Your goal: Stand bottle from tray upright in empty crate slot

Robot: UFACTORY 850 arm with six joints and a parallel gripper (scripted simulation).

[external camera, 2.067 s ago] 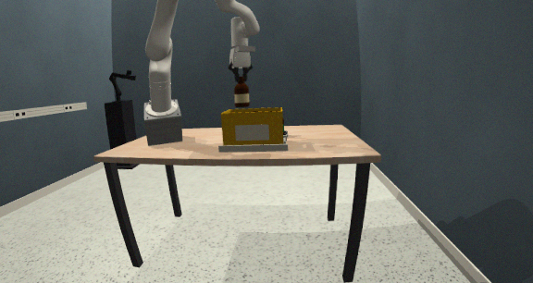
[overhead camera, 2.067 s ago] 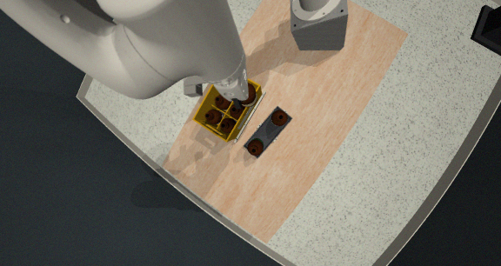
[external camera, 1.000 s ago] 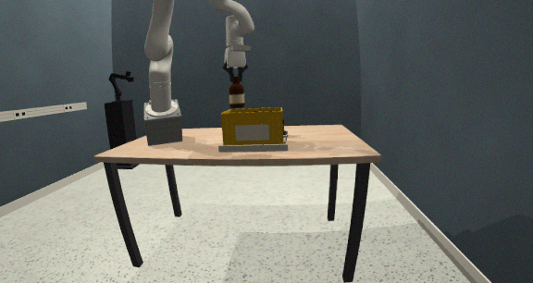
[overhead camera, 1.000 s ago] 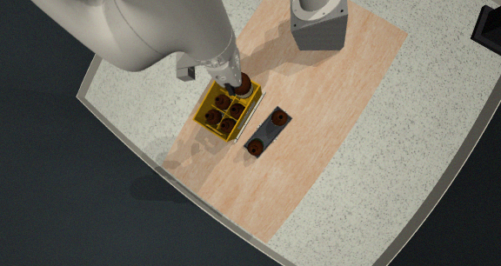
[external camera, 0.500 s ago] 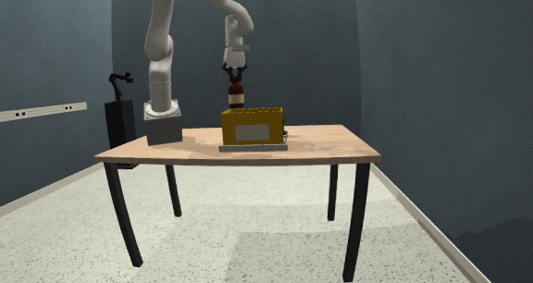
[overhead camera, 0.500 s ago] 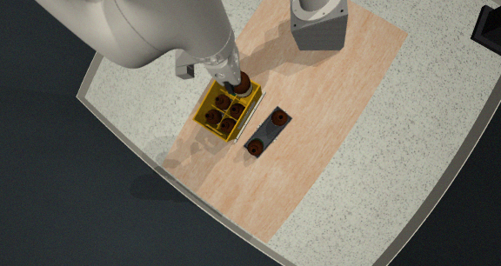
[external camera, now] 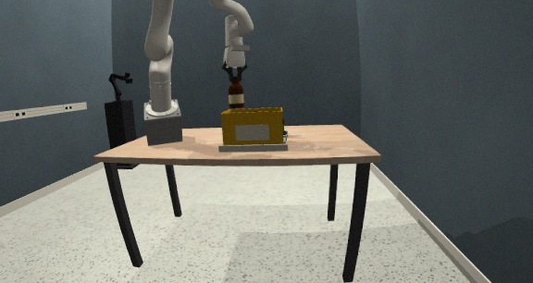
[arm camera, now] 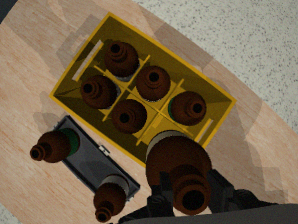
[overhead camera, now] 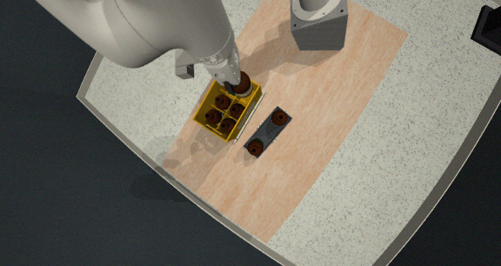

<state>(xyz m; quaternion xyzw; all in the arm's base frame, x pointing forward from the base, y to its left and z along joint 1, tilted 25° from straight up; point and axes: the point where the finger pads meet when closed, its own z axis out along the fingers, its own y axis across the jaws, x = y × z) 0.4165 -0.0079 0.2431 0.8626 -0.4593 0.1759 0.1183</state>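
Right now the brown bottle is 7 cm below my hand. Also, from my hand: dark tray: 32 cm below, 17 cm to the left, 12 cm ahead; yellow crate: 25 cm below, 8 cm ahead, 5 cm to the right.
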